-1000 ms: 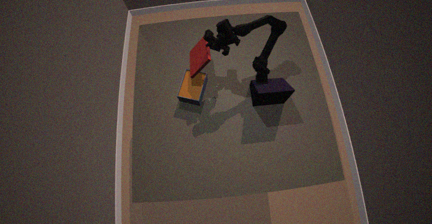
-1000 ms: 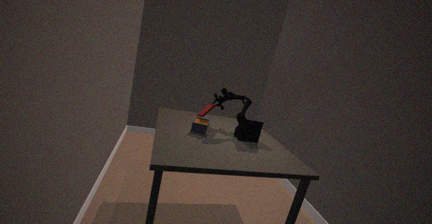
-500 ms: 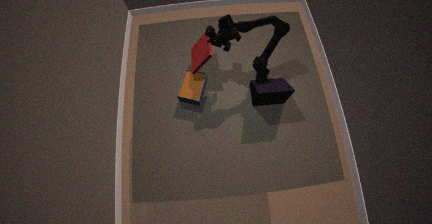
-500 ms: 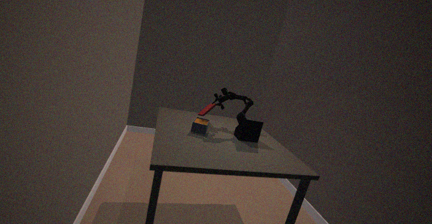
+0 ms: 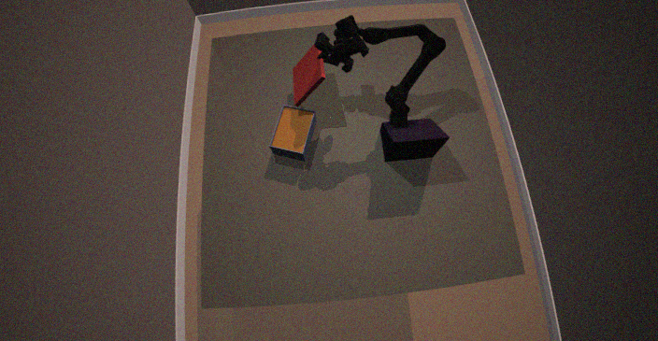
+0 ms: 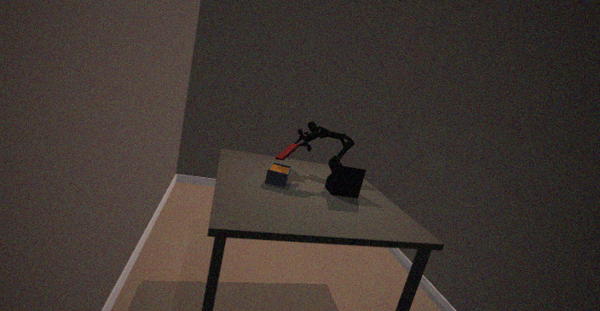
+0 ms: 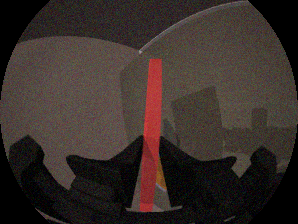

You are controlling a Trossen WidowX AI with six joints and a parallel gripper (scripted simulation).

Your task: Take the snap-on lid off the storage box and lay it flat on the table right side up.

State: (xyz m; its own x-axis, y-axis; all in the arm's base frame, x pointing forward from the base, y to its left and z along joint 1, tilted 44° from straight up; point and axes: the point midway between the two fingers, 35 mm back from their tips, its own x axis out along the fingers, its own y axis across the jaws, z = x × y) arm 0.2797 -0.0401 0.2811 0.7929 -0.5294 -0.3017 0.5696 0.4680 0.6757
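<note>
Right now the red lid is 50 mm ahead of my gripper tip, 30 mm to the left of it and 60 mm below it. Round my gripper tip: blue storage box: 110 mm ahead, 240 mm to the left, 180 mm below.
</note>
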